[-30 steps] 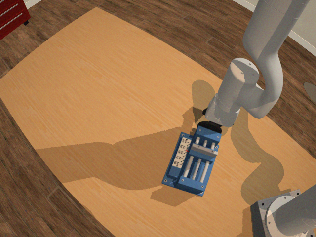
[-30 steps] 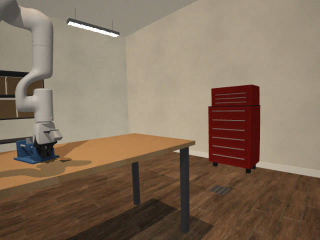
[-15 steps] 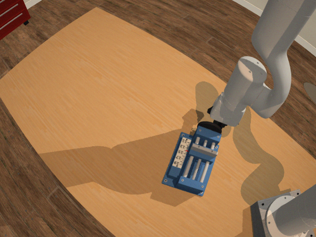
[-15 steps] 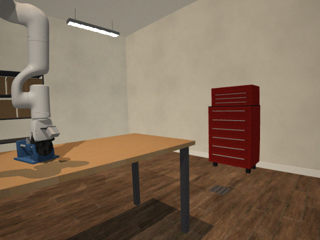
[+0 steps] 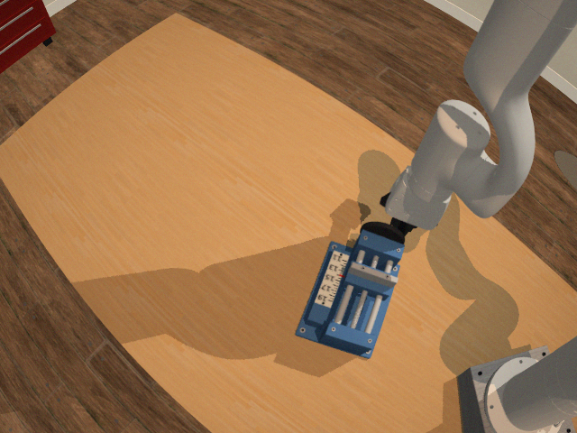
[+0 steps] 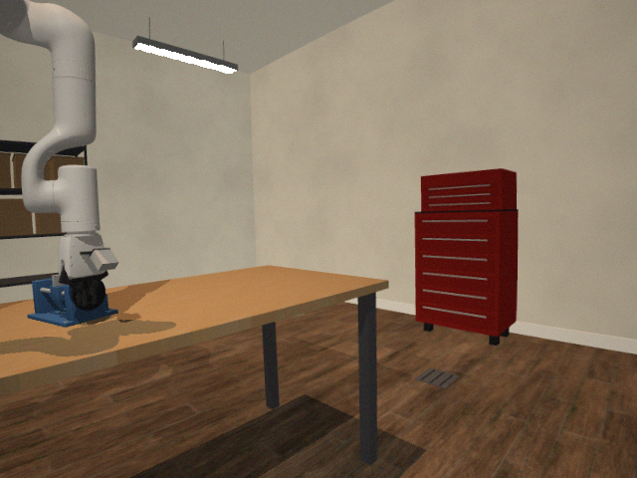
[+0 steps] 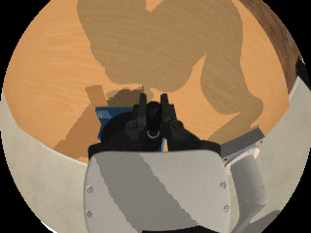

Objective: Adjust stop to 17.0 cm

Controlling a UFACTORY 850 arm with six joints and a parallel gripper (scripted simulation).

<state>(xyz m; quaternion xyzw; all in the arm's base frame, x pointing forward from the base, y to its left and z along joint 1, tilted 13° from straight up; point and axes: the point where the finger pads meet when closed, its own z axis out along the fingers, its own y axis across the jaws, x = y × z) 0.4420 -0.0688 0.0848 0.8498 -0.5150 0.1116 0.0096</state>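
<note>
My hand is 2 cm past the grey stop bar, 14 cm to the right of it and 1 cm below it. From my hand the other things lie so: black handwheel (2 cm to the left).
</note>
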